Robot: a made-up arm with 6 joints.
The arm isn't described. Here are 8 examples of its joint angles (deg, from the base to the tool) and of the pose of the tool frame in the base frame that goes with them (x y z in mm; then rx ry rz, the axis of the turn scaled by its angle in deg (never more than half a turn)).
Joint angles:
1: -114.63 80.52 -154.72 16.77 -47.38 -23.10
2: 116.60 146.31 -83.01 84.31 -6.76 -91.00
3: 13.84 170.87 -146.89 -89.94 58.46 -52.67
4: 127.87 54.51 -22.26 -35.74 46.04 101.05
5: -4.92 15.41 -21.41 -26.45 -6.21 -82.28
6: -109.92 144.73 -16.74 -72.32 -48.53 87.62
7: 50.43 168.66 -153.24 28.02 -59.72 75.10
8: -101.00 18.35 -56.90 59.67 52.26 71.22
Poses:
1: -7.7 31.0 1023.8 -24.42 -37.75 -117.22
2: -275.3 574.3 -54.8 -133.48 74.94 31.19
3: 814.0 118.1 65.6 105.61 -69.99 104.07
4: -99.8 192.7 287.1 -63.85 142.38 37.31
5: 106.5 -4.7 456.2 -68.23 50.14 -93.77
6: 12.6 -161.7 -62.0 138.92 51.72 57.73
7: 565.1 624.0 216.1 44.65 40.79 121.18
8: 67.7 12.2 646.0 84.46 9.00 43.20
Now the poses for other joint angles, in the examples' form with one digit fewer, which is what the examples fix.
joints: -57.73 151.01 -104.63 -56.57 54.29 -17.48
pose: 317 -621 9 -3.9 -143.9 41.4
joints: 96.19 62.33 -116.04 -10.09 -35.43 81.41
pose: -13 33 980 -7.4 -7.1 168.9
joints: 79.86 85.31 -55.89 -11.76 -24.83 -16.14
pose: 77 478 428 -77.1 52.4 45.1
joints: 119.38 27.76 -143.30 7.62 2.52 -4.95
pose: 289 -515 797 28.7 -18.2 119.1
